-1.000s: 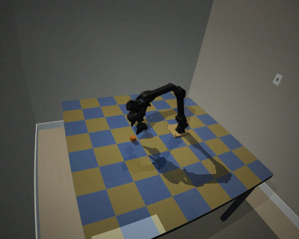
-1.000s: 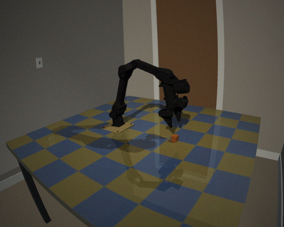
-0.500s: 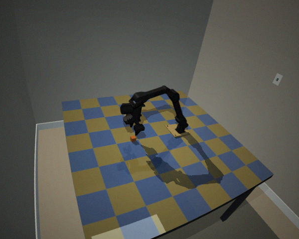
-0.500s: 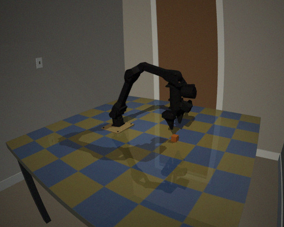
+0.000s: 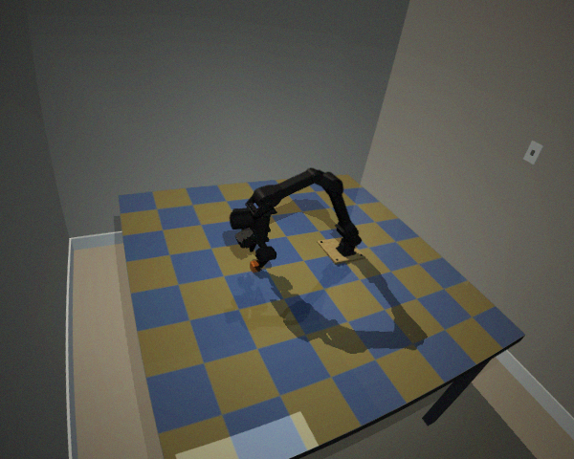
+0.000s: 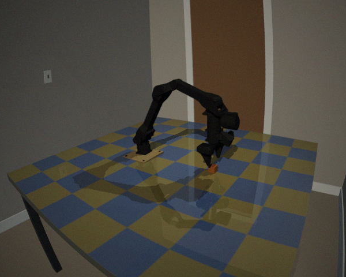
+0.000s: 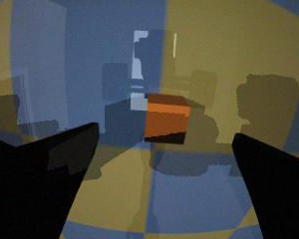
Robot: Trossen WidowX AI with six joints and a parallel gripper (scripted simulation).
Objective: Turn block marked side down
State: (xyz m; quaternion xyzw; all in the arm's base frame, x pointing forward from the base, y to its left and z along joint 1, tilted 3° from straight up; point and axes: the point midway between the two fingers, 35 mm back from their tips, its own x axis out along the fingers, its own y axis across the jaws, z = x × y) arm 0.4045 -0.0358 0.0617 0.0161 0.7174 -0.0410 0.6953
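Right now my gripper tip is 1 cm past the orange block and 3 cm above it.
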